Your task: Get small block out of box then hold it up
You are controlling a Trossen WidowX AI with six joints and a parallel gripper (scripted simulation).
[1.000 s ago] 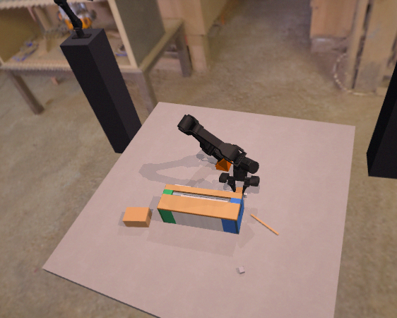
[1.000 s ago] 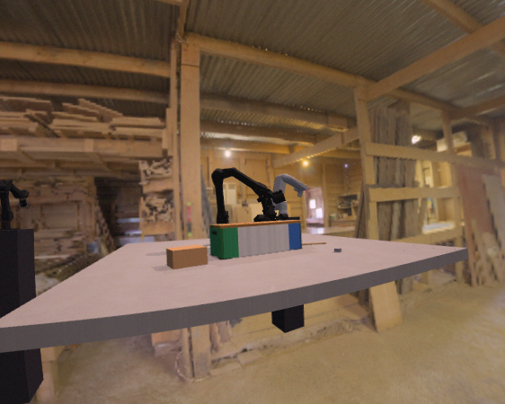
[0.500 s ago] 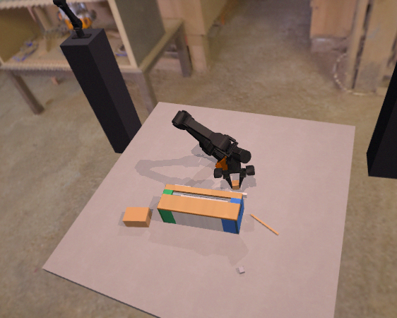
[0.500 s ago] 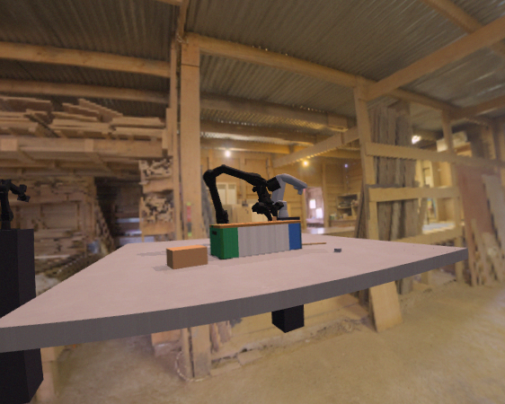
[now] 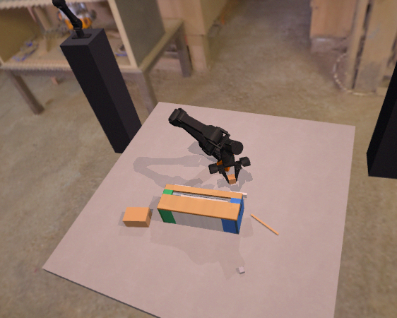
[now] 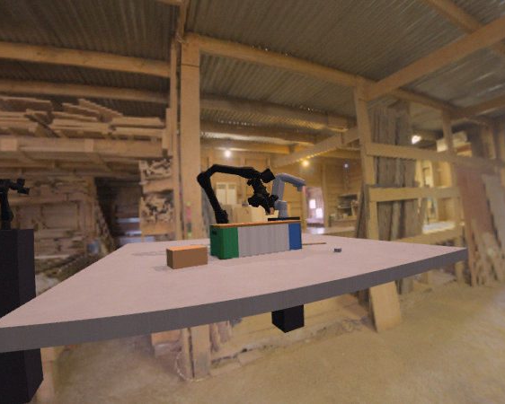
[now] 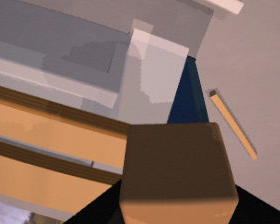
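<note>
Right now the small orange block is 1 cm behind my gripper tip, 1 cm to the right of it and 1 cm above it. Round my gripper tip: box: 6 cm ahead, 14 cm to the right, 11 cm below; thin wooden stick: 10 cm ahead, 16 cm to the left, 17 cm below; grey cube: 34 cm ahead, 10 cm to the left, 16 cm below.
</note>
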